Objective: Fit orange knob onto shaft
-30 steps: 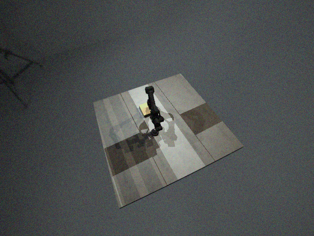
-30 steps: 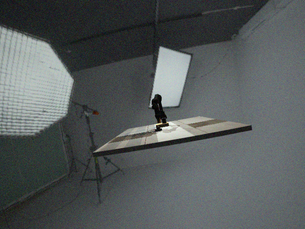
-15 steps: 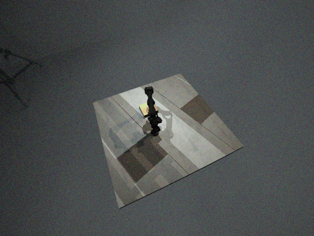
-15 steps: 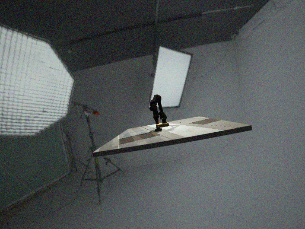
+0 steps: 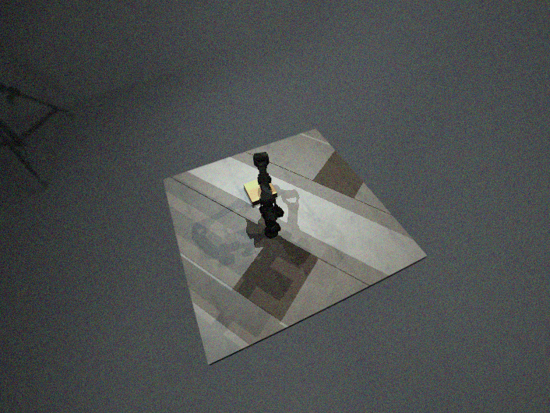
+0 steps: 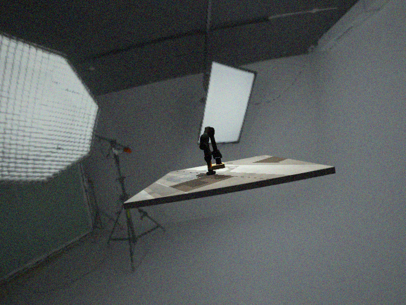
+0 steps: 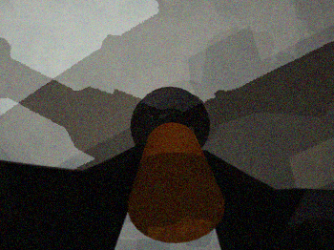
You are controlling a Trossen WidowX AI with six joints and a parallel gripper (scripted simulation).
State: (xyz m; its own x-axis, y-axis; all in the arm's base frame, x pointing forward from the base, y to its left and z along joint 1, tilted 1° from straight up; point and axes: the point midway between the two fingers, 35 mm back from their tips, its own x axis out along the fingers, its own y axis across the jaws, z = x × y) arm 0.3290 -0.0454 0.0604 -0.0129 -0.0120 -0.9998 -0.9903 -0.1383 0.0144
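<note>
The orange knob lies 3 cm above my gripper tip. Round my gripper tip: dark round pedestal (4 cm below).
</note>
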